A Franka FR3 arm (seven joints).
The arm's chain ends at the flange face. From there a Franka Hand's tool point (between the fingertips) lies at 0.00 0.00 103.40 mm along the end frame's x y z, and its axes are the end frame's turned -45 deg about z.
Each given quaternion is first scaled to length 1.
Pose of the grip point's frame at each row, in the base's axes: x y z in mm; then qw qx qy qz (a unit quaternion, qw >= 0):
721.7 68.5 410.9 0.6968 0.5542 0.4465 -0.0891
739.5 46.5 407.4 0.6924 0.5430 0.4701 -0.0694
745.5 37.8 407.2 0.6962 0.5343 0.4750 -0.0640
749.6 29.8 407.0 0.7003 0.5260 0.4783 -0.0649
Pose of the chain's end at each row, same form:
667.6 156.6 412.2 0.6779 0.6829 0.2004 0.1843
680.0 131.0 410.7 0.6662 0.6815 0.2265 0.2008
684.2 121.0 409.5 0.6677 0.6754 0.2344 0.2073
687.4 112.4 408.1 0.6718 0.6690 0.2406 0.2080

